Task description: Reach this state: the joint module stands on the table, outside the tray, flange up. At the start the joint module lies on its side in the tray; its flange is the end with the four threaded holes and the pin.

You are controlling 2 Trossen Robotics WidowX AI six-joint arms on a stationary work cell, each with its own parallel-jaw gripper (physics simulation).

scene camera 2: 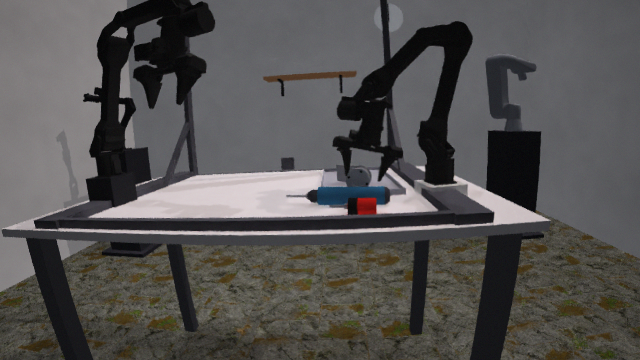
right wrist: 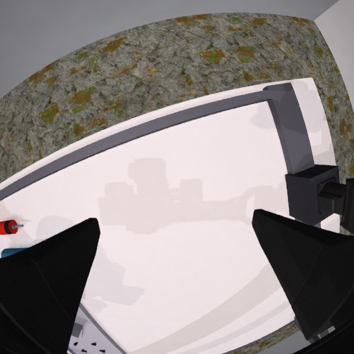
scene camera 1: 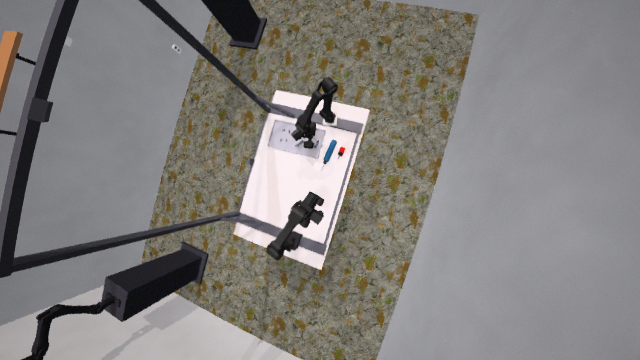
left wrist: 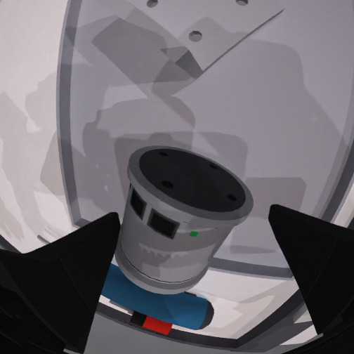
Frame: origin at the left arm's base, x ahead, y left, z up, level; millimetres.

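Where they show: left gripper, fingertip midpoint: [scene camera 2: 363, 179] [scene camera 1: 313, 141]; right gripper, fingertip midpoint: [scene camera 2: 164, 106]; left arm's base, link origin: [scene camera 2: 440, 182] [scene camera 1: 330, 118]; right arm's base, link origin: [scene camera 2: 110, 175] [scene camera 1: 290, 241].
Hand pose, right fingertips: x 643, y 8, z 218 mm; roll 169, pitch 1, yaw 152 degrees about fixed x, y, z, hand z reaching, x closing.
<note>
Each offset is from my right fingertips to the top centre of the thing. "*": to the spot under its first point.
The grey joint module @[* dx -450, dy -90, dz -203 mm] [scene camera 2: 358, 176] [left wrist: 170, 250] lies on its side in the tray @[dx -486, dy -259, dz -232 mm] [scene camera 1: 276, 142] [left wrist: 65, 125], near the tray edge beside the blue tool. In the left wrist view its dark end with four holes faces the bracket; I cannot make out a pin. Its other end, light grey with small dark spots, faces scene camera 2. My left gripper [scene camera 1: 309, 144] [scene camera 2: 364, 177] [left wrist: 196, 217] is open, pointing down over the module, with a finger to each side and space between. In scene camera 1 it largely hides the module. My right gripper [scene camera 2: 166, 105] [right wrist: 177, 223] is open, empty and high above the table.
A light bracket [scene camera 2: 341, 172] [left wrist: 215, 45] with holes lies in the tray. A blue screwdriver-like tool @[* dx -400, dy +21, dz -209 mm] [scene camera 1: 330, 151] [scene camera 2: 352, 195] [left wrist: 165, 302] and a shorter red one @[dx -391, dy +90, dz -214 mm] [scene camera 1: 341, 151] [scene camera 2: 369, 206] [left wrist: 157, 325] lie outside it. A dark frame [scene camera 2: 250, 221] [right wrist: 150, 122] borders the table.
</note>
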